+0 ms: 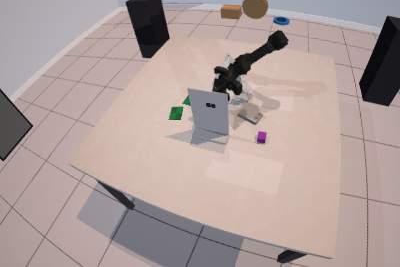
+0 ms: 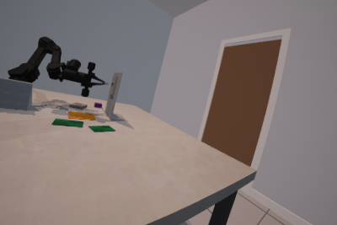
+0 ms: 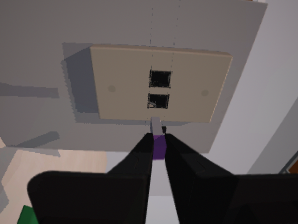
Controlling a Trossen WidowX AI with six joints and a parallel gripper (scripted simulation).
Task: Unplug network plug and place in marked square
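The marked square lies 19 cm below my gripper tip, 8 cm behind it and 5 cm to the right of it. Round my gripper tip: upright panel (7 cm below, 6 cm ahead, 1 cm to the left); grey flat piece (18 cm below, 16 cm to the left, 9 cm behind); purple plug (right at my gripper tip).
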